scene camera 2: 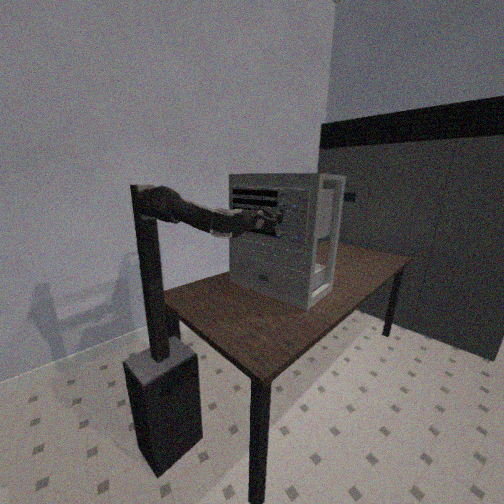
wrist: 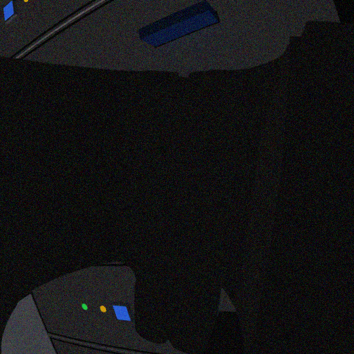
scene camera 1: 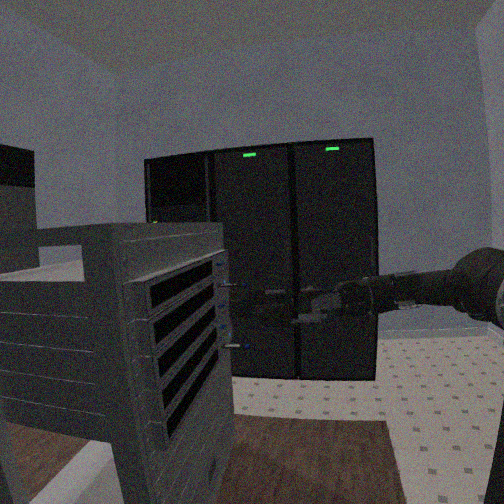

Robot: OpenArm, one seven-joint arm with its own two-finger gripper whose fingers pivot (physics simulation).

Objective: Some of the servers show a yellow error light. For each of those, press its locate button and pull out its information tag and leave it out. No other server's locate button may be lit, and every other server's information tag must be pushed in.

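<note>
My gripper [scene camera 1: 239,300] [scene camera 2: 280,216] [wrist: 192,214] is shut and empty, close to the servers' fronts near the middle rows; touch is unclear. In scene camera 1, two tags stick out: the second-from-top tag [scene camera 1: 232,285] and the bottom tag [scene camera 1: 234,345]. The others there look pushed in. The wrist view is upside down: the second-from-top server's locate button [wrist: 121,313] is lit blue beside a yellow light [wrist: 103,309]. The bottom server's locate button [wrist: 8,11] is lit too, with a yellow light [wrist: 26,0]. Another tag [wrist: 179,24] shows dark blue. The gripper hides the rows between.
The grey server rack [scene camera 1: 115,350] [scene camera 2: 240,265] stands on the brown table [scene camera 1: 310,460] [scene camera 2: 265,345]. My arm reaches in from the right in scene camera 1. Dark cabinets [scene camera 1: 335,215] stand behind. The arm's black post [scene camera 2: 152,290] rises beside the table.
</note>
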